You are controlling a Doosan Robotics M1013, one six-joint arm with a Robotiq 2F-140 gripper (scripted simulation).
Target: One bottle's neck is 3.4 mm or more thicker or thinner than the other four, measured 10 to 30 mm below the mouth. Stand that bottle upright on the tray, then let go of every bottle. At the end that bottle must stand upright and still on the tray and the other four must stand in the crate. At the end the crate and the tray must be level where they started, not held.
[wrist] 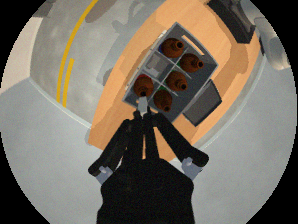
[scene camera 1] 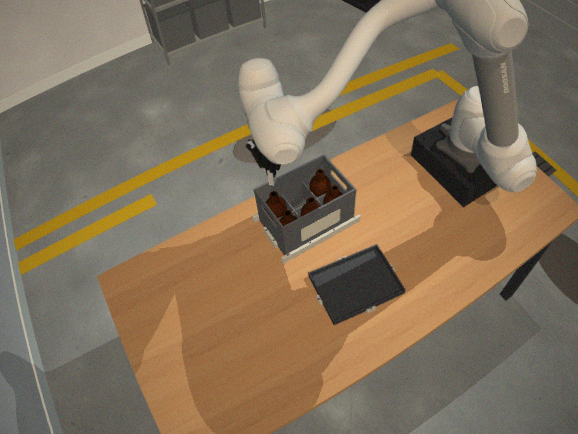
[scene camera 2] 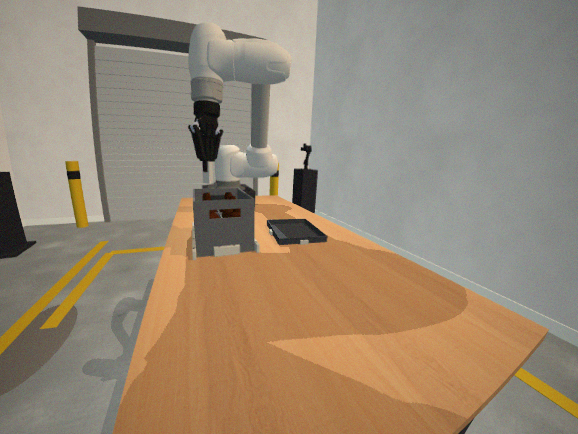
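Scene camera 1, scene camera 2 and the wrist view show a grey crate and a dark tray. The grey crate is visible in the wrist view (158, 66), the dark tray in the wrist view (209, 99). For the grey crate, (scene camera 1: 263, 216) and (scene camera 2: 209, 233) are the same spot. For the dark tray, (scene camera 1: 352, 274) and (scene camera 2: 285, 231) are the same spot.
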